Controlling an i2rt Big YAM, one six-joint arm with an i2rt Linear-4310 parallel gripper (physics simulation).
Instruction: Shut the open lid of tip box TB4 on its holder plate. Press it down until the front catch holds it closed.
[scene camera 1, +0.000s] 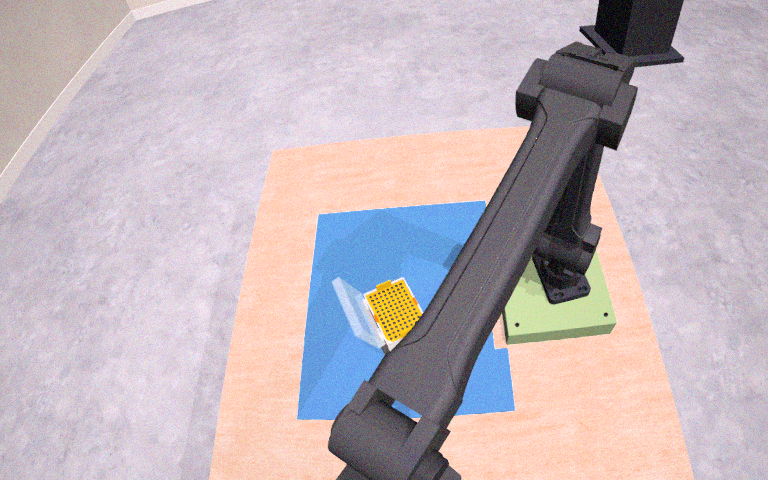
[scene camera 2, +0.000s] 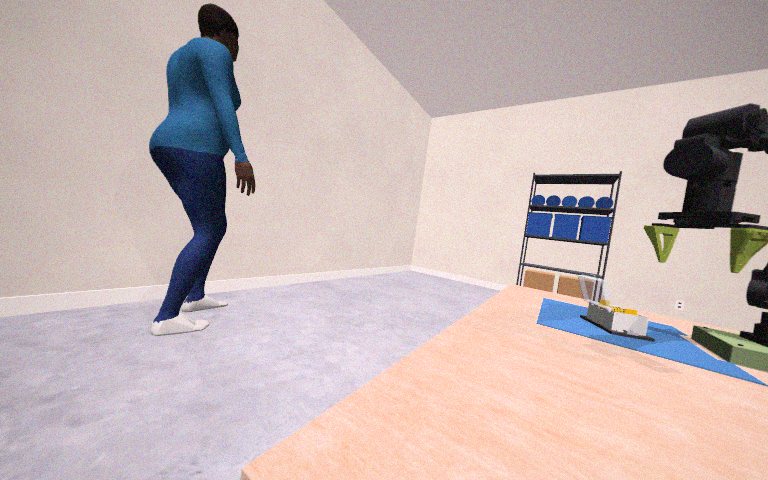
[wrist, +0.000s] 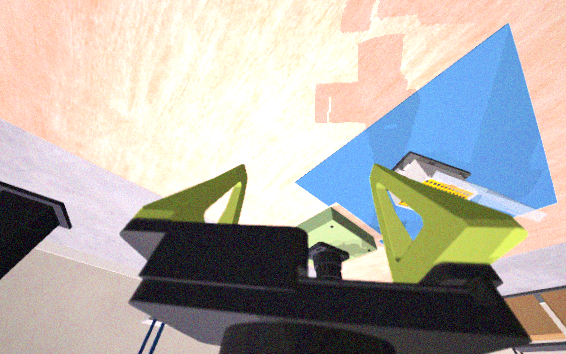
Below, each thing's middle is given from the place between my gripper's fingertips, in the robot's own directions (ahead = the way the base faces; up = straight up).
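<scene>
The clear lid (scene camera 1: 358, 313) is 320 mm to the right of my hand, 50 mm ahead of it and 110 mm below it. And there's the yellow perforated tip rack (scene camera 1: 393, 305), which sits 340 mm to the right of my hand, 10 mm behind it and 150 mm below it.
</scene>
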